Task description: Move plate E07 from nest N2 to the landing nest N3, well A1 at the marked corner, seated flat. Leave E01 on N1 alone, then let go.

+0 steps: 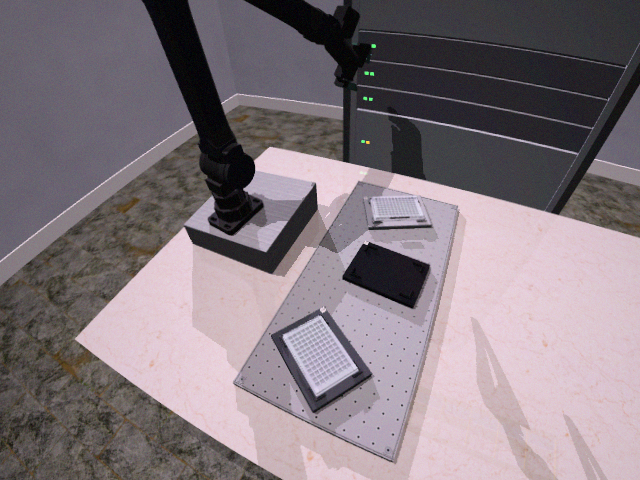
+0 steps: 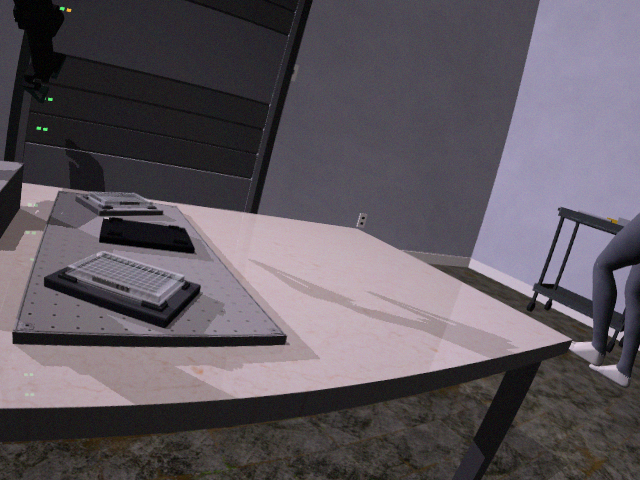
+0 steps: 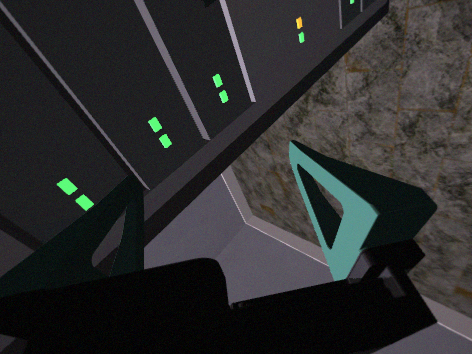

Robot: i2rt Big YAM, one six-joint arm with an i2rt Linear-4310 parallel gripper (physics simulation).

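Note:
My gripper (image 1: 361, 72) (image 2: 47, 85) (image 3: 213, 164) is open and empty, high above the far end of the pegboard. The black nest (image 1: 386, 273) (image 2: 146, 235) in the middle of the board holds no plate; a small white mark (image 1: 366, 242) sits at one corner. A clear-white well plate (image 1: 320, 353) (image 2: 126, 276) sits in the near dark grey nest (image 1: 312, 403) (image 2: 164, 318). Another well plate (image 1: 397, 207) (image 2: 121, 199) sits in the far light grey nest (image 1: 398, 225) (image 2: 131, 211). No labels are readable, so I cannot tell which plate is E07 or E01.
The perforated board (image 1: 382, 351) (image 2: 248, 322) lies on the table (image 1: 516, 310) (image 2: 361, 330). The arm's base stands on a grey block (image 1: 294, 206) beside it. A dark rack with green lights rises behind the table. A person's legs (image 2: 610, 289) and a cart (image 2: 584, 219) are at the right.

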